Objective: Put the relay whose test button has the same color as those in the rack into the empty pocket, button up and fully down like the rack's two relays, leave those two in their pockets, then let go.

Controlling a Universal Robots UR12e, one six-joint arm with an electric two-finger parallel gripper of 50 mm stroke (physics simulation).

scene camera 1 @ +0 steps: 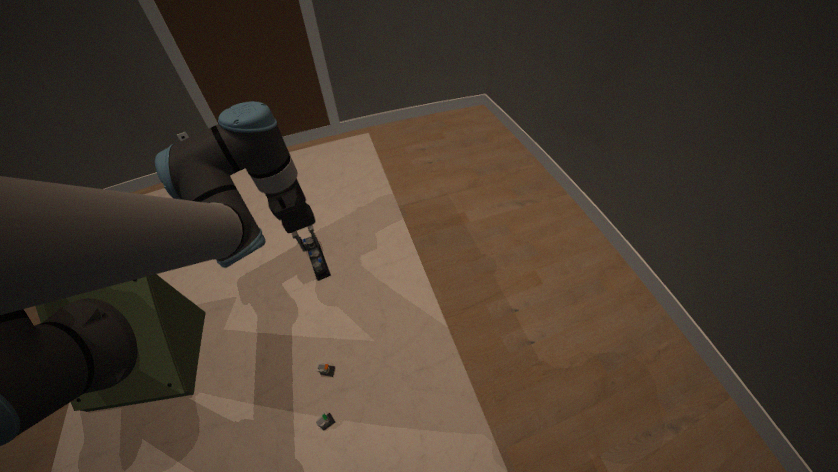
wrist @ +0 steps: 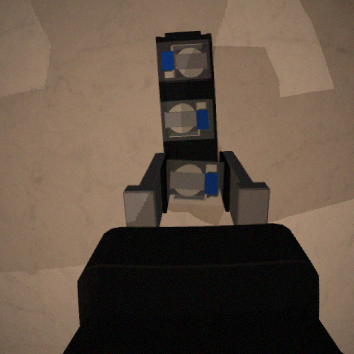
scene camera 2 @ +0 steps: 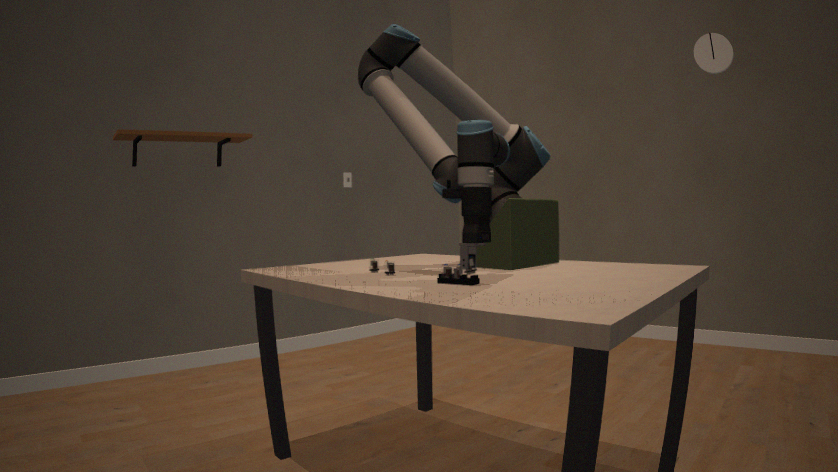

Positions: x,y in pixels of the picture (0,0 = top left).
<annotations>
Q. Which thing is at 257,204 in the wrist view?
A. The gripper.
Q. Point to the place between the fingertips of the gripper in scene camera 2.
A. At 468,268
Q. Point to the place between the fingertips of the gripper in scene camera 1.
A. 310,245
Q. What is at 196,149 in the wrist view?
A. A black rack.
</annotations>
